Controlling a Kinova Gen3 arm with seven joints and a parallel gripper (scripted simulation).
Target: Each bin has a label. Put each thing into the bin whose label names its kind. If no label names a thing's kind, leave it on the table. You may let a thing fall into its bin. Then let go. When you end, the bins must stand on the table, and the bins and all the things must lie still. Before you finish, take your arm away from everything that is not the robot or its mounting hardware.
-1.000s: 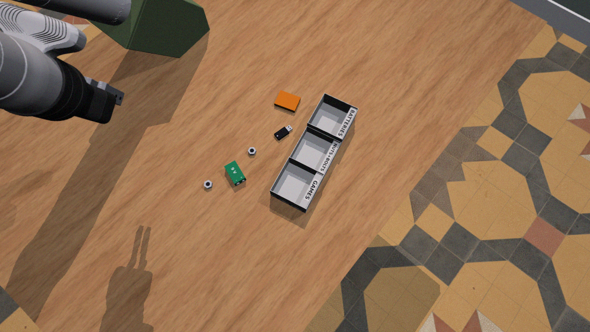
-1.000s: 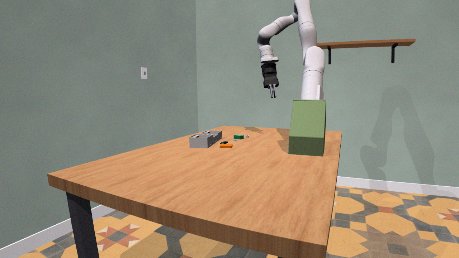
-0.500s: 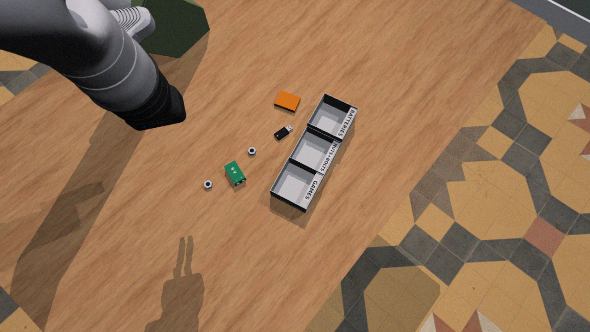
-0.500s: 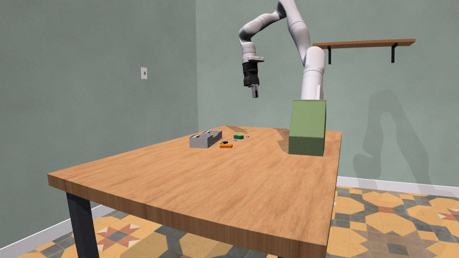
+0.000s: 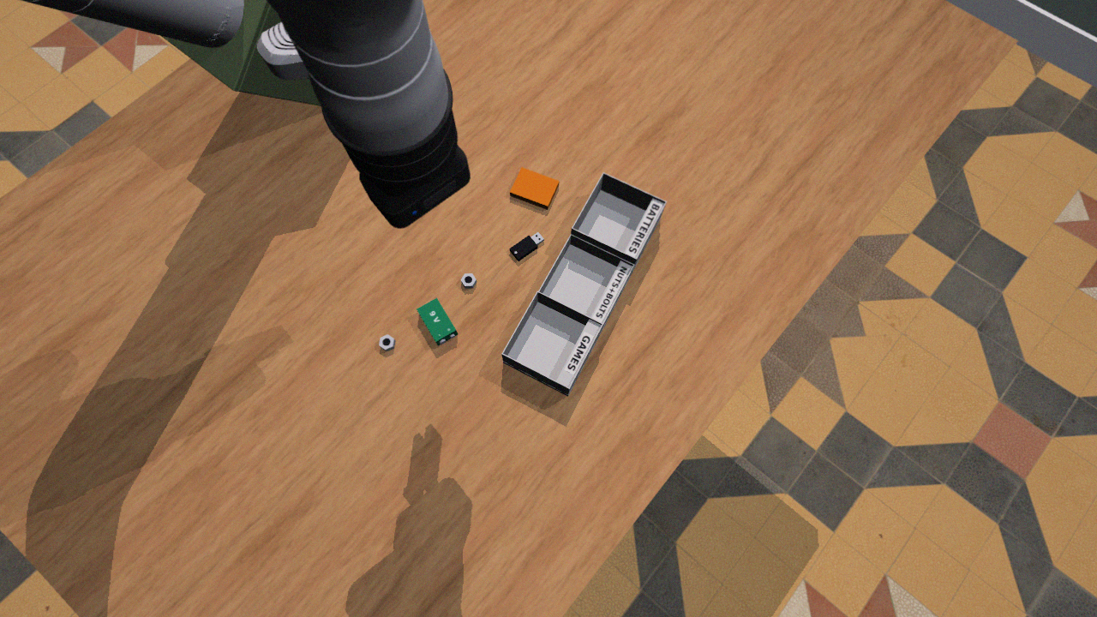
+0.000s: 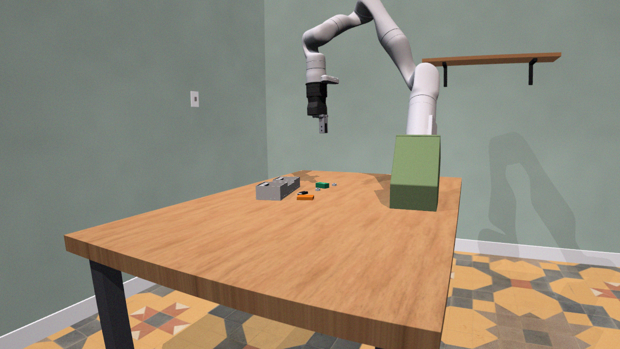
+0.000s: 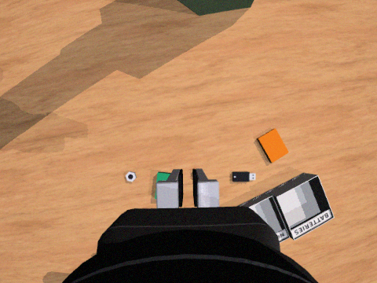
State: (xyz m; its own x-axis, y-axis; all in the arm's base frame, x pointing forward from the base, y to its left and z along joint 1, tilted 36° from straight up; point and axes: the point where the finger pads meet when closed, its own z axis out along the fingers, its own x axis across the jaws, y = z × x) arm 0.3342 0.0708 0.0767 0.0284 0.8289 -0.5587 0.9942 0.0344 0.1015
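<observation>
Right now my hand is 200 mm above the bin row, 120 mm to the right of it and 110 mm short of it. From my hand the other things lie so: black USB stick (220 mm below, 110 mm to the left, 20 mm ahead); flat orange box (220 mm below, 160 mm to the left, 30 mm behind); green 9 v battery (220 mm below, 40 mm to the right, 40 mm ahead).
</observation>
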